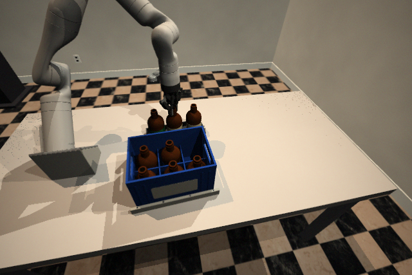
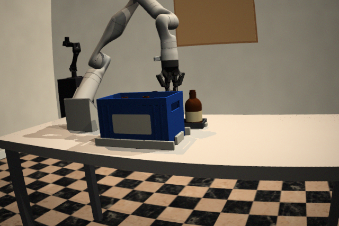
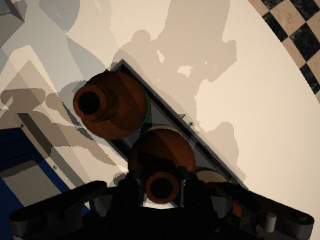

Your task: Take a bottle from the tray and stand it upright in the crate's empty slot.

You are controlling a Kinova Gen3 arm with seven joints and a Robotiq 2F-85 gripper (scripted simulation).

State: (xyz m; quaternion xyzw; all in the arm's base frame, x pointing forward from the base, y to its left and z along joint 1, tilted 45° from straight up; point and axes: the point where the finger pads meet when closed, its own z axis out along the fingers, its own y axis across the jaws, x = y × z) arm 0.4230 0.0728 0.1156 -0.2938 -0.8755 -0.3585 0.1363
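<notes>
My hand is 14 cm above the dark tray. Round my hand: crate: 2 cm behind, 24 cm to the right, 7 cm below.
</notes>
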